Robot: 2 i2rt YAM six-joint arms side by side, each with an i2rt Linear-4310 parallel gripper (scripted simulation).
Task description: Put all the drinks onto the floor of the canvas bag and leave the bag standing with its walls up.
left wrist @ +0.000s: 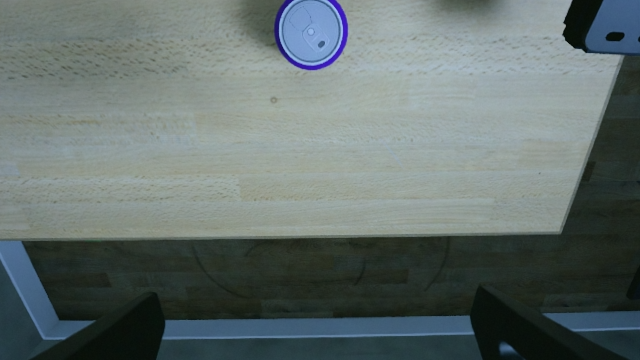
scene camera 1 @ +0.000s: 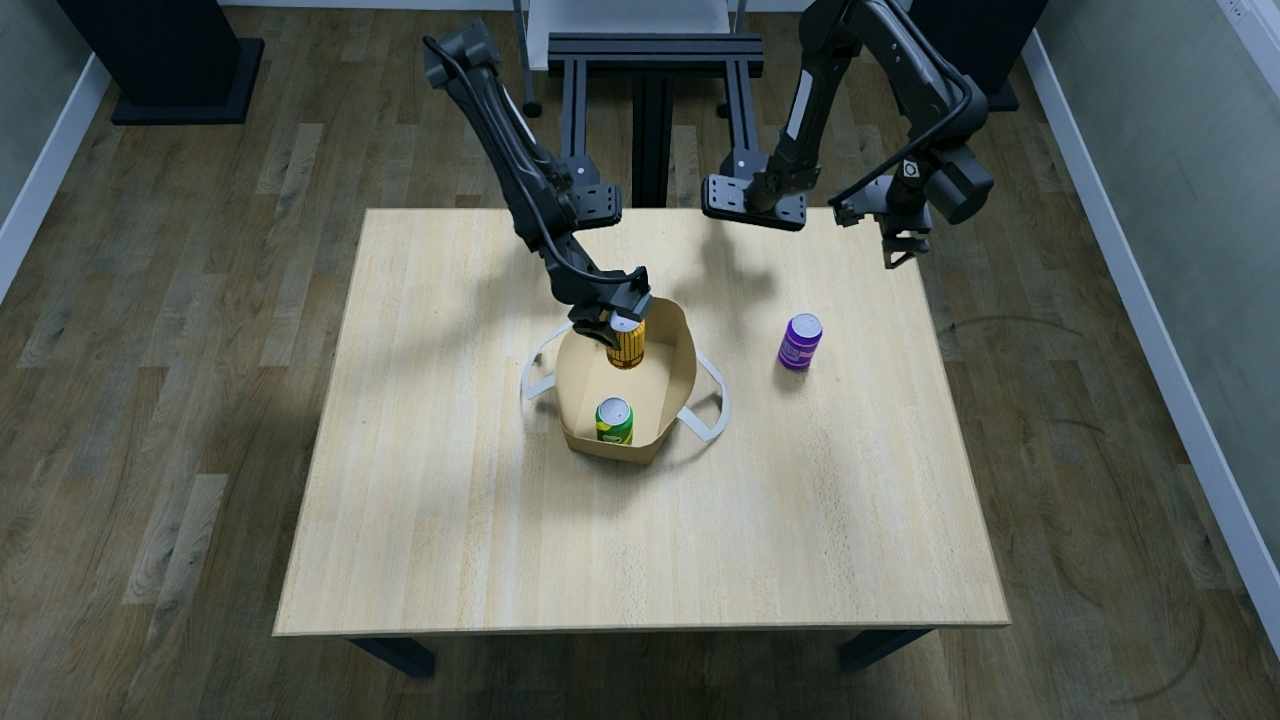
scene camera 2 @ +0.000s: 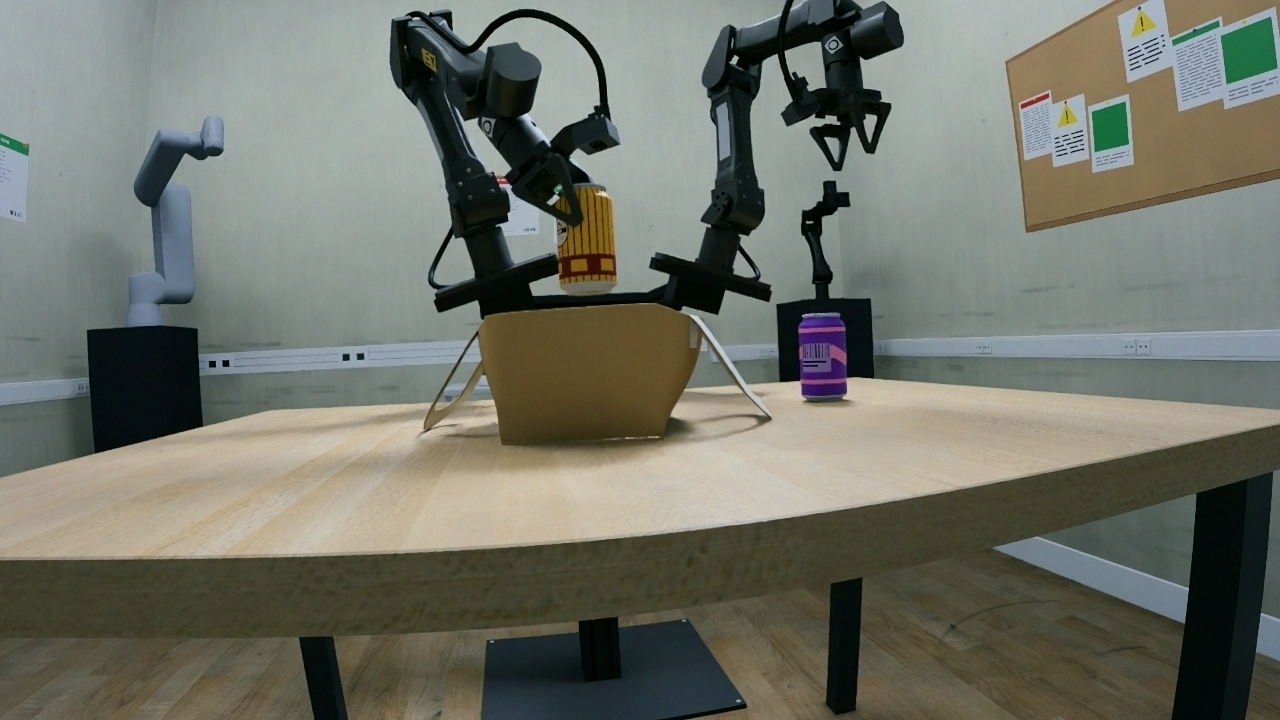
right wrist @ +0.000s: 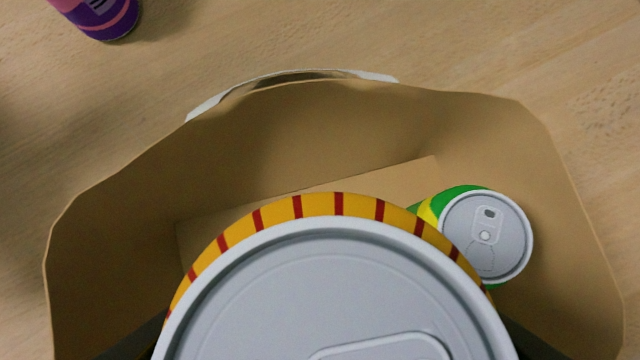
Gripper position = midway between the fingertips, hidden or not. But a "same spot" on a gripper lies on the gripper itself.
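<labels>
The left wrist view shows the left gripper; a striped can is out of frame in the left wrist view. Scene camera 1 shows the left gripper and the striped can. The left gripper is visible in scene camera 2 [853, 162], and the striped can is visible in scene camera 2 [586, 254]. The right wrist view shows the striped can, while the left gripper is out of frame in the right wrist view. On the left gripper, [left wrist: 497, 319] and [scene camera 1: 876, 217] are the same spot. On the striped can, [scene camera 1: 630, 334] and [right wrist: 438, 249] are the same spot.
</labels>
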